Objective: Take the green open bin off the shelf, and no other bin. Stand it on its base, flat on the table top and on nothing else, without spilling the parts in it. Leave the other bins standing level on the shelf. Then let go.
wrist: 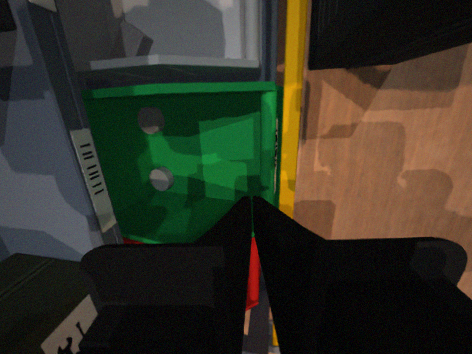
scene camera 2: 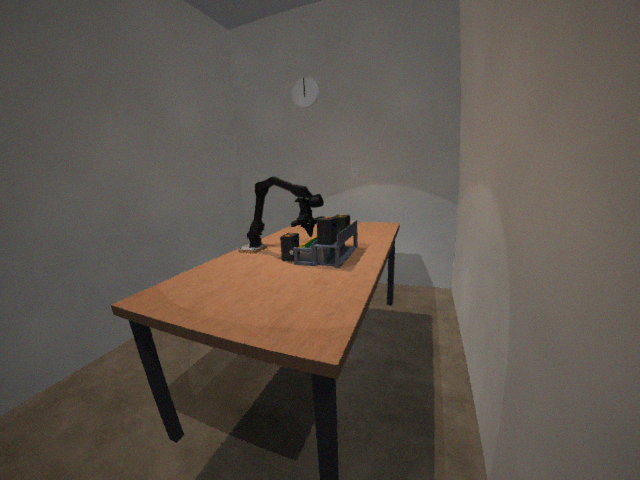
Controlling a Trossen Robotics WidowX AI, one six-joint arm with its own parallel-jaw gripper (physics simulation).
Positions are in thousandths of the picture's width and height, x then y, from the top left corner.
I see my gripper (wrist: 533, 575), a green open bin (wrist: 471, 397) and a red bin (wrist: 535, 846).
